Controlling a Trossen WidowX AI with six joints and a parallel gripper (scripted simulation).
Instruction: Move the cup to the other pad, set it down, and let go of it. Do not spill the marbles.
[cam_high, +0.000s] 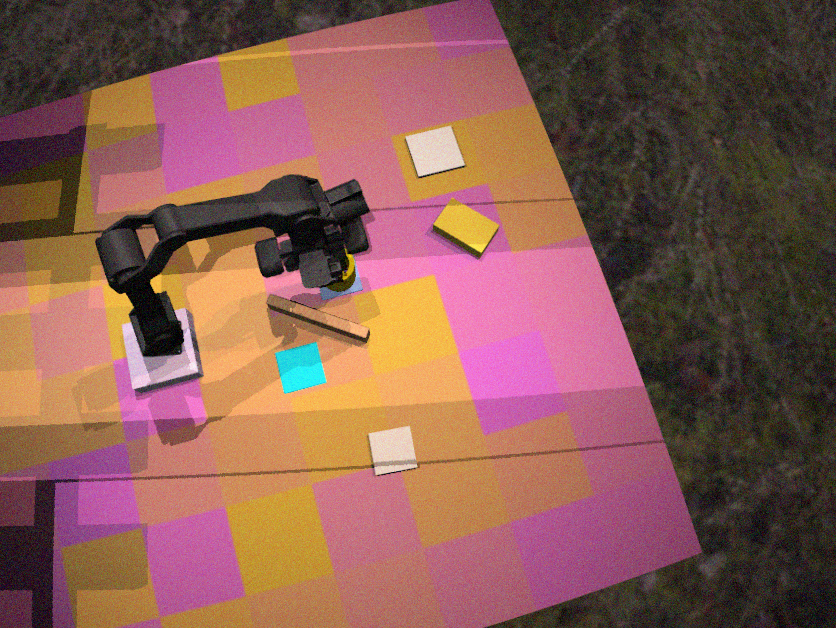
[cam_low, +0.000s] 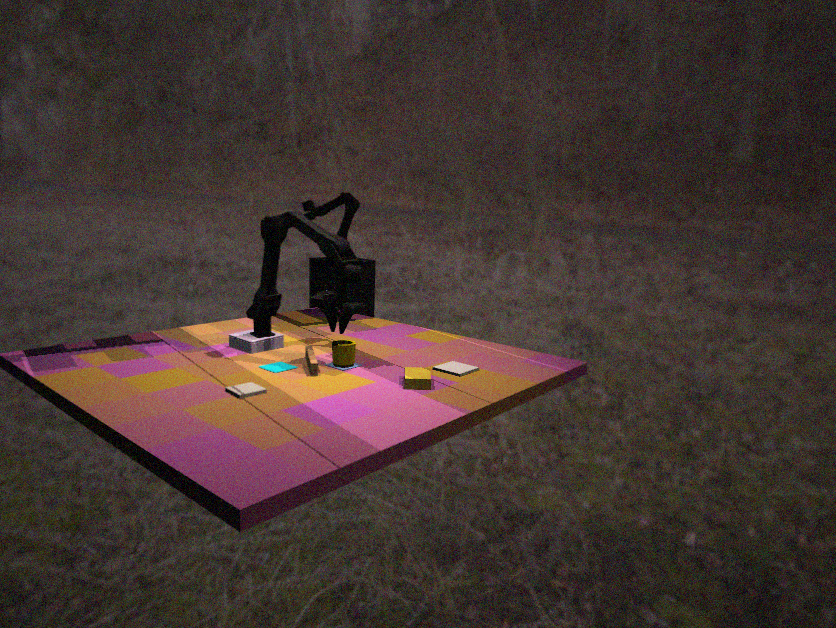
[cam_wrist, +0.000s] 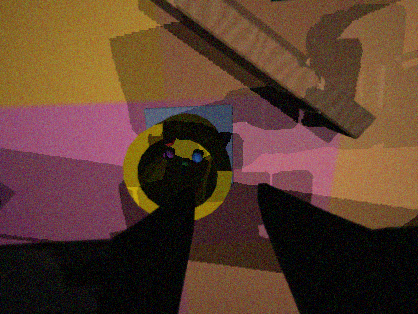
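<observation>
Now: the yellow cup 60 mm below my gripper tip and 20 mm ahead of it. The rest, counted from my gripper tip: wooden bar 90 mm below, 80 mm to the right, 20 mm behind; then grey-blue pad 100 mm below, 30 mm ahead, 10 mm to the left; then red marble 80 mm below, 50 mm ahead.
</observation>
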